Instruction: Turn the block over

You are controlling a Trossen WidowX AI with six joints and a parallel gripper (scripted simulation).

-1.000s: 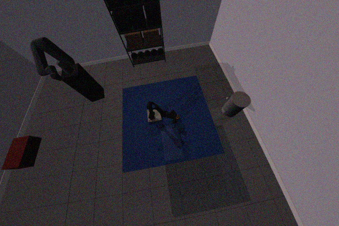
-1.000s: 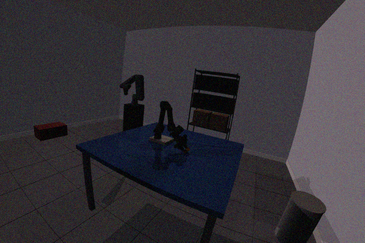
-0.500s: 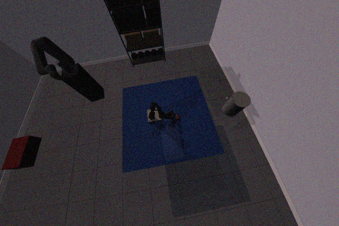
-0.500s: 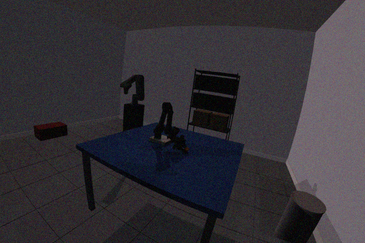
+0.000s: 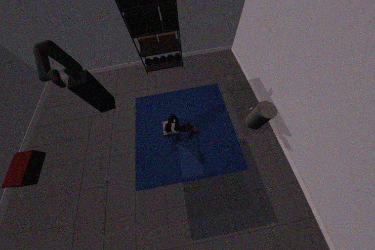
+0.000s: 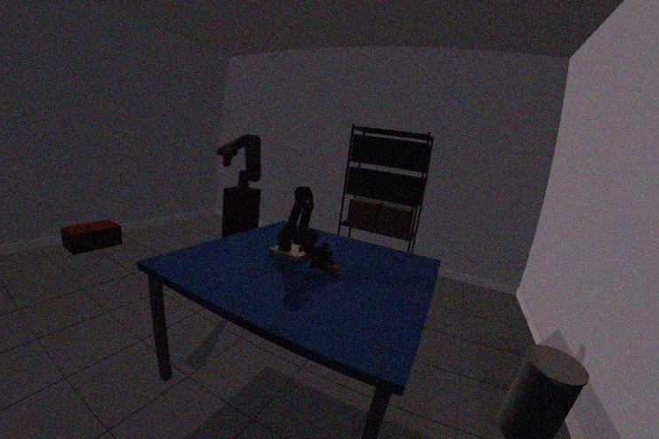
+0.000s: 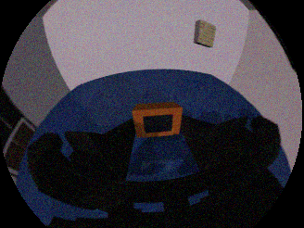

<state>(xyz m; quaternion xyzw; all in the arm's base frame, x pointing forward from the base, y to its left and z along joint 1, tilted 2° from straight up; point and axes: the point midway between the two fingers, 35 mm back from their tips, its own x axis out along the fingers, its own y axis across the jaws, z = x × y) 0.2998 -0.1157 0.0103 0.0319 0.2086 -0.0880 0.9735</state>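
My gripper tip is now 1 cm past the small orange block.
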